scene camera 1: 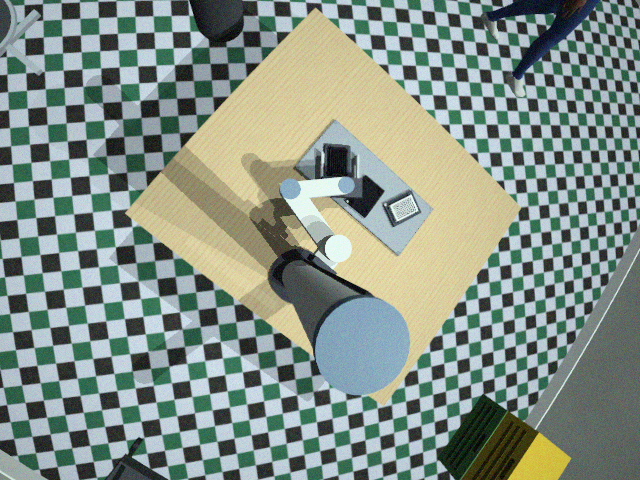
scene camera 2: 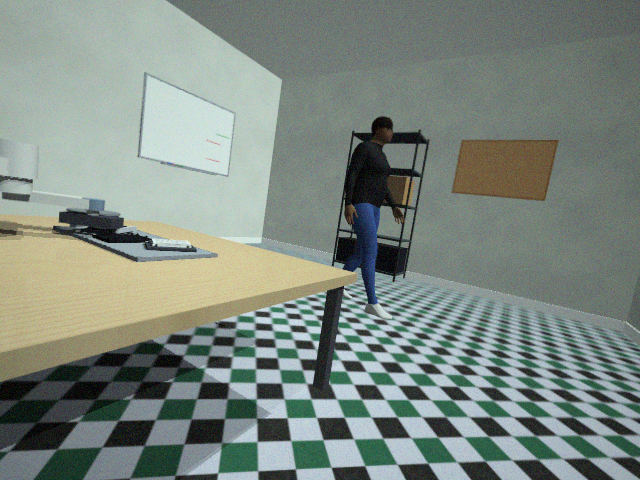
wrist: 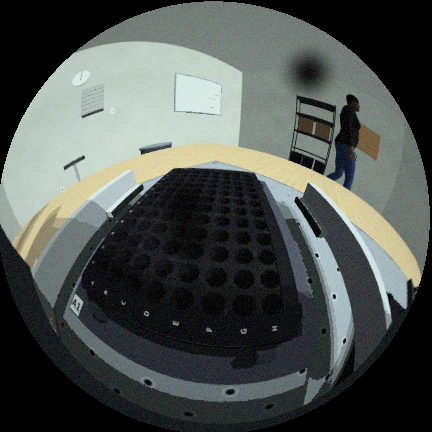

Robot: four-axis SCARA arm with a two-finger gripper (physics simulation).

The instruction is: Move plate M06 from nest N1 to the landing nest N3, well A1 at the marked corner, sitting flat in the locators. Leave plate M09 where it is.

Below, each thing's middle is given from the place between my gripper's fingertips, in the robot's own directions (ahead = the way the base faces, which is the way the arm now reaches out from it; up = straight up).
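Counting from my hand, I find the black well plate (wrist: 199, 258) 10 mm below, 20 mm to the right and 30 mm behind. The dark nest (scene camera 1: 370, 194) is 220 mm to the right of my hand, and it sits 70 mm behind my hand and 20 mm below it.
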